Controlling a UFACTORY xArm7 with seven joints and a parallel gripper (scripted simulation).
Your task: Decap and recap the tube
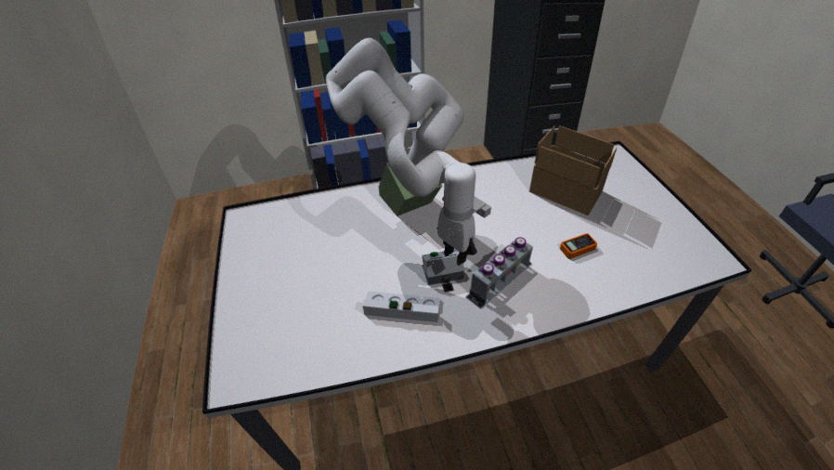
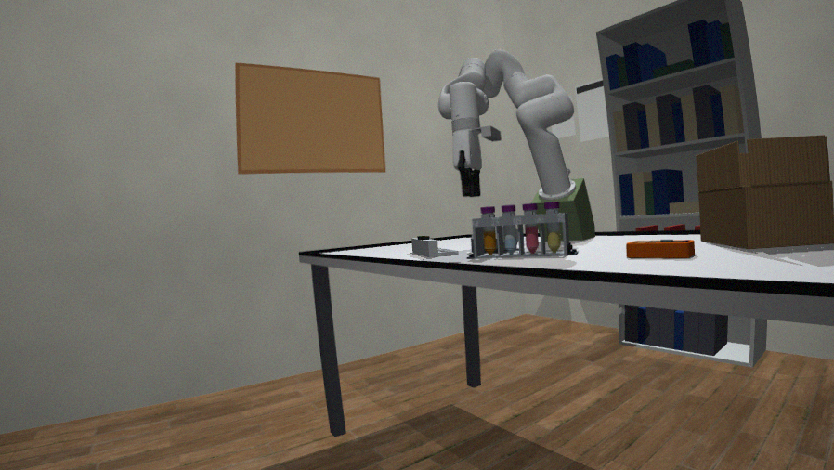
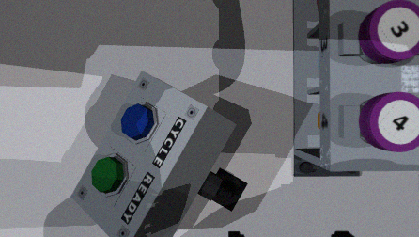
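My gripper is now 23 cm to the right of the cap marked 1 and 6 cm above it. Round my hand: blue key 11 cm behind, 3 cm to the left, 11 cm below; key housing 9 cm behind, 1 cm to the left, 12 cm below; green key 11 cm behind, 1 cm to the right, 11 cm below.
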